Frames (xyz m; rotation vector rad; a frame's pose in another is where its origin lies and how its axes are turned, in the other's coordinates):
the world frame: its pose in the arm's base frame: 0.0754 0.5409 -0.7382 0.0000 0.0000 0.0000
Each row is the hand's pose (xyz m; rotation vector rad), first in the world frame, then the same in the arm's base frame.
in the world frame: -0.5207 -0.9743 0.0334 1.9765 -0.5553 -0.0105
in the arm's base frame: -0.4453 -0.4334 -0.7048 1.9765 -0.5553 -0.0105
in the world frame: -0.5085 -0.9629 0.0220 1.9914 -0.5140 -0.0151
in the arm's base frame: -0.4331 -0.4220 -0.7162 1.9914 -0.5140 -0.0151
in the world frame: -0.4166 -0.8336 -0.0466 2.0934 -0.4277 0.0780
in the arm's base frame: -0.3412 -0.2927 -0.7848 2.0934 -0.4277 0.0780
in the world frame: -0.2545 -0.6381 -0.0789 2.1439 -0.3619 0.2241
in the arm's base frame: -0.1791 -0.0972 -0.8171 2.1439 -0.3619 0.2241
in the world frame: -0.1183 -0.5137 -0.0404 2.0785 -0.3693 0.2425
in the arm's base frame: -0.0429 0.0272 -0.7786 2.0785 -0.3693 0.2425
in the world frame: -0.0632 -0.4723 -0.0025 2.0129 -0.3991 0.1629
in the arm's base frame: 0.0122 0.0686 -0.7407 2.0129 -0.3991 0.1629
